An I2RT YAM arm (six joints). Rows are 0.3 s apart.
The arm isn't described. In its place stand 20 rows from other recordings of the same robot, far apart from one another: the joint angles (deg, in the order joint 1, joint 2, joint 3, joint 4, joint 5, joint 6), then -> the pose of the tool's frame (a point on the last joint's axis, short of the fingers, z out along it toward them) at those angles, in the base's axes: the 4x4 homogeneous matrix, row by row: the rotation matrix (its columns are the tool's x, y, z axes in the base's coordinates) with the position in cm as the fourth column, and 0 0 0 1 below.
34.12, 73.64, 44.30, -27.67, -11.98, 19.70 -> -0.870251 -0.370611 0.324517 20.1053; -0.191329 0.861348 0.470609 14.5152; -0.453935 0.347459 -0.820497 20.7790; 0 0 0 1
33.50, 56.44, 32.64, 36.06, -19.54, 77.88 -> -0.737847 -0.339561 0.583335 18.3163; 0.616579 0.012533 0.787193 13.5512; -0.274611 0.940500 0.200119 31.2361; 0 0 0 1
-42.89, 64.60, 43.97, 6.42, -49.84, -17.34 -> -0.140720 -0.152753 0.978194 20.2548; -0.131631 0.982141 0.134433 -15.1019; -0.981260 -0.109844 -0.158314 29.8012; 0 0 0 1
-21.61, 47.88, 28.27, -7.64, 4.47, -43.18 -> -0.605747 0.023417 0.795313 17.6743; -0.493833 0.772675 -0.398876 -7.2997; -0.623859 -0.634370 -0.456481 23.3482; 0 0 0 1
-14.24, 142.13, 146.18, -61.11, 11.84, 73.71 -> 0.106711 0.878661 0.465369 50.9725; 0.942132 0.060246 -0.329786 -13.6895; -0.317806 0.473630 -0.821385 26.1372; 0 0 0 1
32.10, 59.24, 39.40, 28.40, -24.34, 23.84 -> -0.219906 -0.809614 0.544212 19.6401; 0.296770 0.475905 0.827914 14.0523; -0.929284 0.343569 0.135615 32.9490; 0 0 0 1
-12.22, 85.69, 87.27, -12.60, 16.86, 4.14 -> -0.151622 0.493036 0.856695 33.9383; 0.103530 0.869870 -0.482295 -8.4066; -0.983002 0.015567 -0.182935 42.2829; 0 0 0 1
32.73, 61.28, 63.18, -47.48, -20.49, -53.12 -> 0.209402 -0.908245 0.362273 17.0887; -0.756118 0.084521 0.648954 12.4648; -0.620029 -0.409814 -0.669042 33.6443; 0 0 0 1
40.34, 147.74, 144.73, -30.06, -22.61, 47.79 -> -0.903934 -0.258401 0.340782 43.3692; 0.129391 0.594247 0.793806 38.6275; -0.407629 0.761643 -0.503725 24.3155; 0 0 0 1
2.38, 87.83, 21.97, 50.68, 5.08, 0.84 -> -0.260953 0.047850 0.964165 27.0491; 0.003769 0.998814 -0.048550 0.8088; -0.965344 -0.009035 -0.260824 14.9614; 0 0 0 1
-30.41, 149.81, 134.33, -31.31, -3.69, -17.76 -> -0.741111 0.253135 0.621833 49.7319; 0.082025 0.953399 -0.290349 -28.9235; -0.666353 -0.164175 -0.727338 15.8863; 0 0 0 1
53.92, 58.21, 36.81, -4.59, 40.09, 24.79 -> -0.350600 -0.143627 0.925446 14.9220; 0.063542 0.982245 0.176514 16.5854; -0.934367 0.120690 -0.335249 26.0004; 0 0 0 1
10.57, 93.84, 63.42, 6.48, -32.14, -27.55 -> -0.060748 -0.745984 0.663187 36.4687; -0.409737 0.624491 0.664925 8.7318; -0.910179 -0.231339 -0.343594 26.2338; 0 0 0 1
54.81, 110.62, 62.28, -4.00, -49.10, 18.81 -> -0.690192 -0.611329 -0.387185 19.7060; -0.612449 0.208519 0.762513 32.6147; -0.385411 0.763411 -0.518326 14.0397; 0 0 0 1
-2.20, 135.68, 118.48, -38.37, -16.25, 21.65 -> -0.810797 0.191389 0.553153 52.1825; 0.385606 0.885629 0.258785 -1.0077; -0.440360 0.423121 -0.791866 19.3590; 0 0 0 1
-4.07, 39.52, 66.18, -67.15, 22.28, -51.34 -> -0.680473 -0.285052 0.675057 8.8527; -0.675977 0.599803 -0.428125 -1.9830; -0.282863 -0.747650 -0.600839 37.5609; 0 0 0 1
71.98, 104.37, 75.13, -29.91, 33.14, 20.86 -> -0.500830 -0.568465 0.652699 13.6630; -0.575725 0.781872 0.239201 35.7093; -0.646305 -0.255976 -0.718865 21.2801; 0 0 0 1
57.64, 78.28, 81.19, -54.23, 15.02, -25.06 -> -0.069654 -0.837494 0.541989 15.5383; -0.874254 0.312914 0.371167 22.7987; -0.480447 -0.447982 -0.753978 35.9749; 0 0 0 1
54.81, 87.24, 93.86, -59.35, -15.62, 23.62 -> -0.773186 -0.623471 0.116048 17.0419; -0.426889 0.646996 0.631793 25.8307; -0.468987 0.438954 -0.766401 37.8867; 0 0 0 1
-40.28, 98.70, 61.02, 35.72, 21.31, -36.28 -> -0.541405 0.693478 0.475362 29.4971; -0.263789 0.396736 -0.879213 -26.6935; -0.798308 -0.601405 -0.031863 26.8528; 0 0 0 1
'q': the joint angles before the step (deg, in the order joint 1, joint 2, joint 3, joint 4, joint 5, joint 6). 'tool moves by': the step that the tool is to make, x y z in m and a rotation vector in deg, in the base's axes. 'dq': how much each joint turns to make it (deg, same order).
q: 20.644 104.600 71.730 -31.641 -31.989 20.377
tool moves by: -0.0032 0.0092 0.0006 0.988 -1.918 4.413
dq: 1.384 0.080 0.050 0.482 -1.515 -3.130
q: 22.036 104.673 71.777 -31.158 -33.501 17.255
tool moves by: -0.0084 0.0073 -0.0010 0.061 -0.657 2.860
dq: 1.521 -0.744 -1.175 0.198 -0.405 -1.553
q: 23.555 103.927 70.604 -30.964 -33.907 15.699
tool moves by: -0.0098 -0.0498 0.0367 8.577 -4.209 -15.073
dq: -7.193 -11.969 -8.351 10.327 -1.305 12.406
